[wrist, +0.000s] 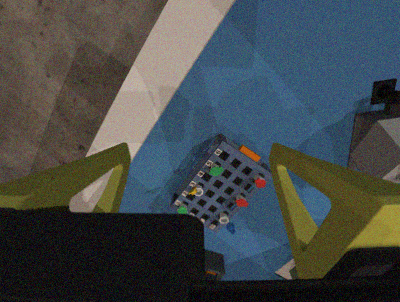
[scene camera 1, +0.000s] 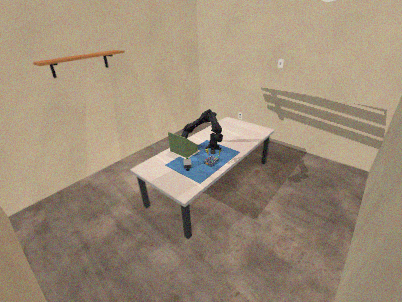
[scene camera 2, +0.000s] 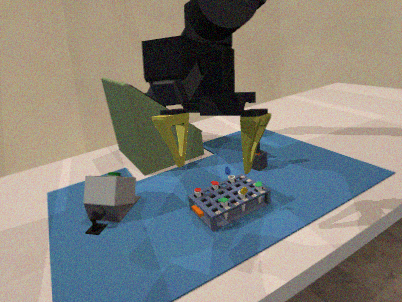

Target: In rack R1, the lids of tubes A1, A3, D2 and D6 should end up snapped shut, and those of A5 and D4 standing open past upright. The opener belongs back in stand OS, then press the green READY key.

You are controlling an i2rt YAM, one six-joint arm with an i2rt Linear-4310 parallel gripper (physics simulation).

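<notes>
Rack R1 stands on the blue mat. A1's green lid and A5's green lid lie over their tubes. D4's red lid and D6's red lid also look down; snapping cannot be judged. A3's yellow lid and D2's blue lid stand open. My gripper is open and empty above the rack. Stand OS holds the opener, mostly hidden.
A grey box stands left of the rack in scene camera 2, with a green part behind its top and a black piece beside it. A tall green panel stands behind the mat.
</notes>
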